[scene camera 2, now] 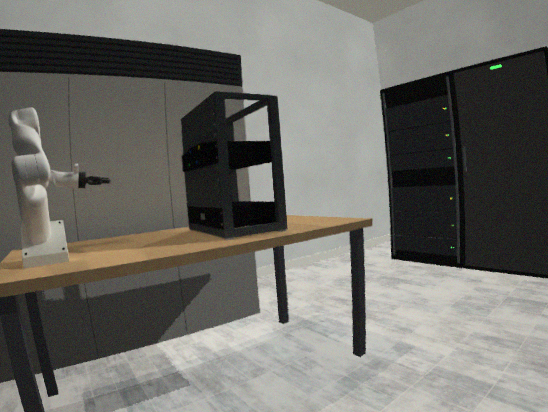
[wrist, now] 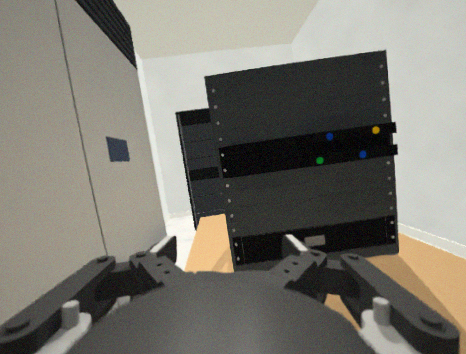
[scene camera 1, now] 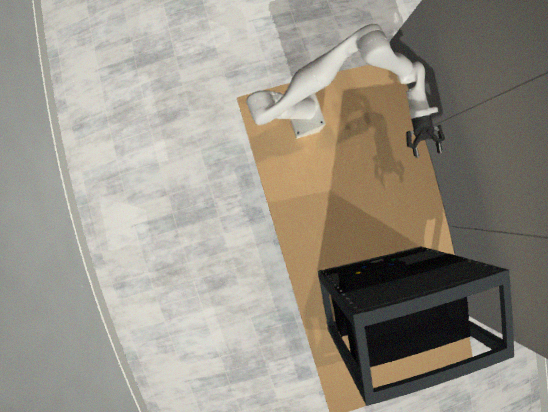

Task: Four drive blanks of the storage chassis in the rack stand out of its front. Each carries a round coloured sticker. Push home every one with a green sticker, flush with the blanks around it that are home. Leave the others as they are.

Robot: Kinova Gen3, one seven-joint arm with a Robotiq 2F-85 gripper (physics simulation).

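Observation:
The rack (scene camera 1: 362, 357) (scene camera 2: 228, 185) (wrist: 300, 105) stands at the far end of the table. The black storage chassis (wrist: 270, 159) (scene camera 2: 206, 156) crosses its front above mid-height. In the wrist view, a blue sticker (wrist: 329, 136) and a yellow sticker (wrist: 376, 130) are in the upper row. A green sticker (wrist: 320, 160) and another blue sticker (wrist: 363, 154) are in the lower row. The edges of the single blanks and how far they stand out are too dark to tell. My gripper (scene camera 1: 428, 152) (scene camera 2: 108, 180) (wrist: 229, 247) is open and empty, well in front of the rack, touching nothing.
The wooden table (scene camera 1: 295, 185) (scene camera 2: 320, 223) carries the arm's base (scene camera 1: 308, 125) (scene camera 2: 46, 250) at its near end. A grey cabinet wall (scene camera 1: 495, 180) (scene camera 2: 120, 150) (wrist: 35, 125) runs along one side. A dark server cabinet (scene camera 2: 500, 165) (wrist: 200, 165) stands beyond the table. A pale label is low on the rack.

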